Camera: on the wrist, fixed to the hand. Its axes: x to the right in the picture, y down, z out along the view.
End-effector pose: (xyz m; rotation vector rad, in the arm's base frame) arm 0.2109 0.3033 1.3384 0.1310 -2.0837 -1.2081
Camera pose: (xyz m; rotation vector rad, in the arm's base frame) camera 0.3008 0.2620 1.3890 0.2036 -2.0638 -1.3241
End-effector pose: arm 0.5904 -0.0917 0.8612 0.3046 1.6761 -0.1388
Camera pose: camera 0.5071 -0.0294 0.9002 0.1818 1.6886 -0.1618
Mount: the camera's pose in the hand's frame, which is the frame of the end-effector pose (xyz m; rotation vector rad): -0.0227 0.0397 -0.1013 -0.0571 -0.0034 -0.0950
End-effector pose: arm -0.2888 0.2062 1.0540 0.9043 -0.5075 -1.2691
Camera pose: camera -0.1937 0.2591 1.0314 0.8870 -0.4330 -1.3648
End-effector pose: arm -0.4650 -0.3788 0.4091 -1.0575 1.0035 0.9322
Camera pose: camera -0.5280 -0.4702 0.4032 -1.1413 0.9205 0.8891
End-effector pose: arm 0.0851 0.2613 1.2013 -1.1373 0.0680 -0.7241
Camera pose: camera 0.0463 0.2016 1.1160 -1.2025 0.0321 -0.8089
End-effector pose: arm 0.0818 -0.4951 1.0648 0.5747 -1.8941 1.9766
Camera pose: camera 0.0757 -0.3953 1.0163 0.6401 -1.8826 1.8574
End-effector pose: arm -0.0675 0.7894 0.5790 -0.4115 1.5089 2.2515
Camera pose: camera -0.0643 0.6784 0.5834 -0.4855 1.3960 2.2242
